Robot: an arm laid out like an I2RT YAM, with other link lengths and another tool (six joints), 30 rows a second.
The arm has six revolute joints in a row. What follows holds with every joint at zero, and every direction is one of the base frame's. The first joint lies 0.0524 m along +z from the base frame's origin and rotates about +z. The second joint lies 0.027 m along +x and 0.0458 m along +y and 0.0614 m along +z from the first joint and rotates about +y. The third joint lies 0.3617 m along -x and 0.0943 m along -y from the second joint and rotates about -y. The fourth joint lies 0.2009 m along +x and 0.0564 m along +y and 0.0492 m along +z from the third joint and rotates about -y. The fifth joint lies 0.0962 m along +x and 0.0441 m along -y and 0.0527 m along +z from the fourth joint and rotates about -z. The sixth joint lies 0.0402 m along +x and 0.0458 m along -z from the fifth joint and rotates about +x. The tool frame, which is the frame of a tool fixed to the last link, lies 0.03 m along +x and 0.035 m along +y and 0.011 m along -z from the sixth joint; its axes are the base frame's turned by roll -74.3, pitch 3.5 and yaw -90 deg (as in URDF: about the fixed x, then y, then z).
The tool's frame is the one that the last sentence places.
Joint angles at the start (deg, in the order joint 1, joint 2, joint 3, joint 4, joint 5, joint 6):
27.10 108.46 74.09 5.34 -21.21 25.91
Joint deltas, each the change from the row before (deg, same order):
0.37 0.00 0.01 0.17 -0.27 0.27
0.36 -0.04 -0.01 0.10 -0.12 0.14
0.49 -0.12 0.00 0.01 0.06 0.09
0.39 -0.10 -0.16 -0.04 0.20 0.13
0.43 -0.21 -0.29 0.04 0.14 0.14
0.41 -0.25 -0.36 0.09 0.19 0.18
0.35 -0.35 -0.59 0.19 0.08 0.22
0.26 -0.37 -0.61 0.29 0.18 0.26
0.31 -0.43 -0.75 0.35 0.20 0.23
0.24 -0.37 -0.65 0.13 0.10 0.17
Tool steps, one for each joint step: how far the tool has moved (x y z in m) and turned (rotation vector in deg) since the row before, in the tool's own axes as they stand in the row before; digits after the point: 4 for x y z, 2 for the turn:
-0.0031 0.0012 0.0004 -0.20 -0.54 0.19
-0.0028 0.0013 0.0003 -0.17 -0.41 0.04
-0.0038 0.0016 0.0001 -0.15 -0.37 -0.08
-0.0023 0.0021 0.0001 -0.21 -0.04 0.00
-0.0028 0.0023 -0.0006 -0.22 -0.15 0.00
-0.0026 0.0022 -0.0008 -0.16 -0.10 0.03
-0.0022 0.0025 -0.0017 -0.21 -0.11 0.12
-0.0016 0.0018 -0.0018 -0.02 -0.01 0.13
-0.0018 0.0024 -0.0022 -0.06 -0.03 0.09
-0.0011 0.0024 -0.0020 -0.21 0.03 0.11

